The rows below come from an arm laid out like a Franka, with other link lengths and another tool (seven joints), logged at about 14 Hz.
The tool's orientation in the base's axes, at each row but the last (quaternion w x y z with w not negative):
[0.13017, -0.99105, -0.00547, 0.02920]
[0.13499, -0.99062, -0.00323, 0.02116]
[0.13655, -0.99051, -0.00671, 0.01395]
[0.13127, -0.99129, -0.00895, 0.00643]
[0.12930, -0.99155, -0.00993, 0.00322]
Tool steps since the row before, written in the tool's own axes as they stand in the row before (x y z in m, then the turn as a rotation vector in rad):
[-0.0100, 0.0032, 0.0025, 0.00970, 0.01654, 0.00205]
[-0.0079, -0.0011, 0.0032, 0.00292, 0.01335, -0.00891]
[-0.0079, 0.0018, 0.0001, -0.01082, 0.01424, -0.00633]
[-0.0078, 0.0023, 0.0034, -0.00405, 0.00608, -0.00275]
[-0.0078, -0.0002, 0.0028, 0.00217, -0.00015, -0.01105]
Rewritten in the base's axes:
[-0.0101, -0.0026, -0.0027, 0.00961, -0.01527, -0.00680]
[-0.0080, 0.0018, -0.0025, 0.00331, -0.01521, 0.00489]
[-0.0079, -0.0018, -0.0004, -0.01049, -0.01560, 0.00252]
[-0.0078, -0.0015, -0.0038, -0.00391, -0.00666, 0.00111]
[-0.0078, 0.0008, -0.0026, 0.00227, -0.00264, 0.01071]

